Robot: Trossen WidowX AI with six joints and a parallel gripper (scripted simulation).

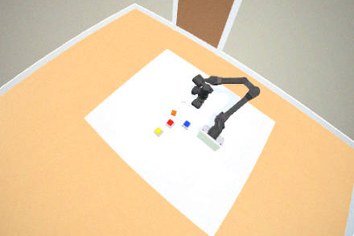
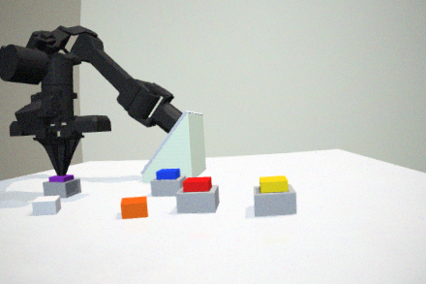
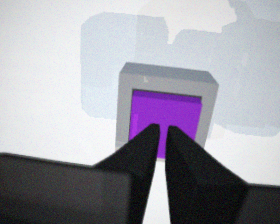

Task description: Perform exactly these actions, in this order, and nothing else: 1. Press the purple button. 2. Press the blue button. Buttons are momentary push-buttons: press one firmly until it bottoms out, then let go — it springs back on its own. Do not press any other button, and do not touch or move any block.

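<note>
Now: gripper tip 1 cm above the purple button. From my gripper tip the other things lie so: small white block 11 cm ahead, 5 cm to the left, 2 cm below; orange block 18 cm to the left, 9 cm ahead, 2 cm below; blue button 19 cm to the left, 3 cm behind.
</note>
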